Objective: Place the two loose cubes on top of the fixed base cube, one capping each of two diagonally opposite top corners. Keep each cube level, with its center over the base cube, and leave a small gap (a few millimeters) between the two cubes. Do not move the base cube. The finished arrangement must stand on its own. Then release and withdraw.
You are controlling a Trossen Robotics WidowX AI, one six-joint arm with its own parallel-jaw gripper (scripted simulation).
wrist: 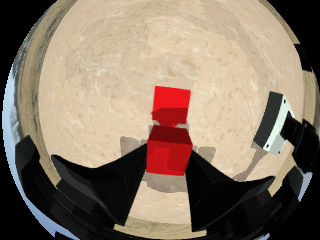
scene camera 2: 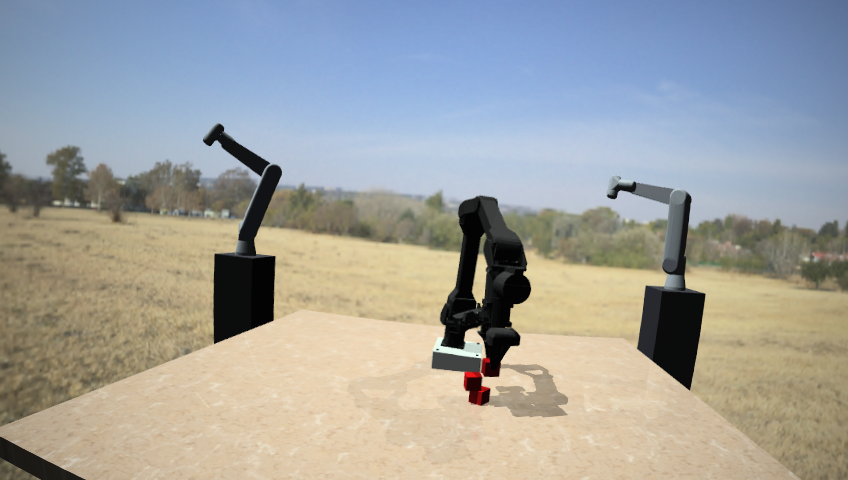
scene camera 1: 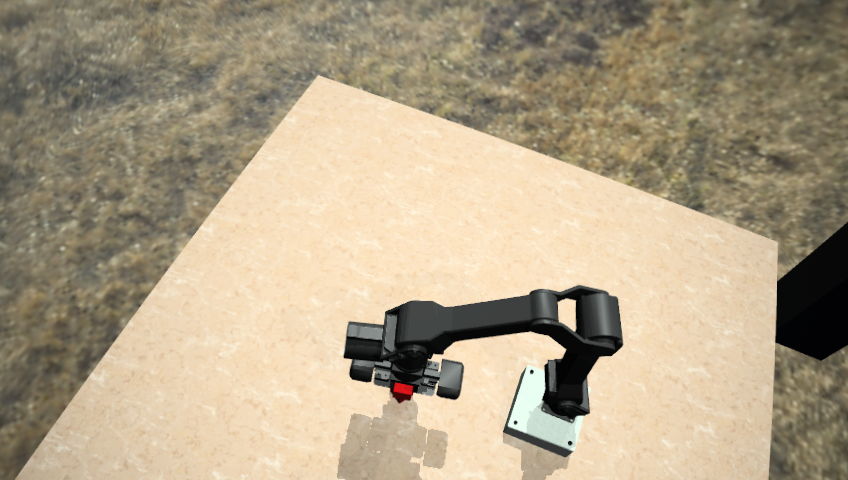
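Looking through scene camera 1, I find my gripper (scene camera 1: 403, 387). Scene camera 2 shows me my gripper (scene camera 2: 491, 367) as well. In the wrist view there is my gripper (wrist: 167, 150) again, along with the red cube (wrist: 168, 148) that it carries, and here I also see another red cube (wrist: 170, 104).
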